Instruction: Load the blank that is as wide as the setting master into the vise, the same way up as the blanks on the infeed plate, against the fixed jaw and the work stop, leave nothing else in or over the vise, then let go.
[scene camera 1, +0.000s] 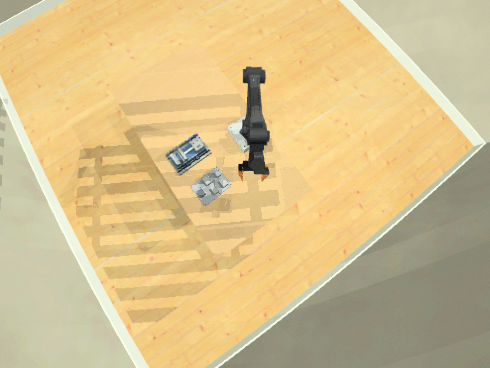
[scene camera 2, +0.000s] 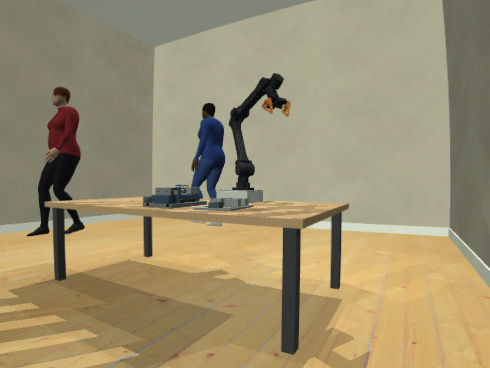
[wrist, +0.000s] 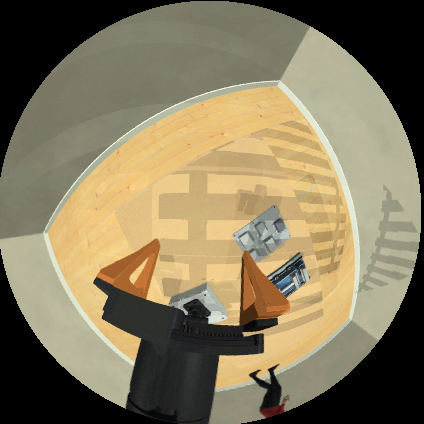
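Pixels of known places: gripper, fingertip midpoint: (scene camera 1: 251, 180) (scene camera 2: 280, 114) (wrist: 199, 248); arm's base at its link origin: (scene camera 2: 243, 190) (wrist: 196, 308).
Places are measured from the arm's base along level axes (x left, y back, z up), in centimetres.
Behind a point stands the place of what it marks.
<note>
My gripper (scene camera 1: 253, 178) {x 32.7, y -28.3, z 39.5 cm} (scene camera 2: 278, 114) {x 32.7, y -28.3, z 39.5 cm} (wrist: 199, 248) {x 32.7, y -28.3, z 39.5 cm} is open and empty, high above the table and well apart from the vise and the plate. The blue and grey vise (scene camera 1: 188, 154) {x -17.5, y -44.2, z -1.5 cm} (scene camera 2: 172, 198) {x -14.2, y -54.6, z -3.1 cm} (wrist: 291, 281) {x -18.3, y -45.9, z -0.1 cm} stands on the table. A light grey piece and small blue parts show on it; I cannot tell which piece is the setting master. One finger hides part of the vise in the wrist view. The grey infeed plate (scene camera 1: 207, 202) {x 18.7, y -56.5, z -6.6 cm} (wrist: 273, 210) {x 17.8, y -57.2, z -6.6 cm} lies beside the vise, with several grey blanks (scene camera 1: 215, 188) {x 15.2, y -45.2, z -3.0 cm} (scene camera 2: 235, 202) {x 16.8, y -48.1, z -4.6 cm} (wrist: 262, 229) {x 15.0, y -46.4, z -3.0 cm} on it. Their widths are too small to compare.
The arm's light base plate (scene camera 1: 236, 132) {x -6.8, y -6.1, z 0.2 cm} (scene camera 2: 254, 195) {x 8.2, y -1.2, z -3.2 cm} (wrist: 216, 309) {x -5.6, y -7.6, z 0.2 cm} is on the wooden table (scene camera 2: 320, 212) {x 56.5, y -51.4, z -7.5 cm}, across from the vise. A person in red (scene camera 2: 65, 130) (wrist: 272, 411) and a person in blue (scene camera 2: 211, 145) stand beyond the table.
</note>
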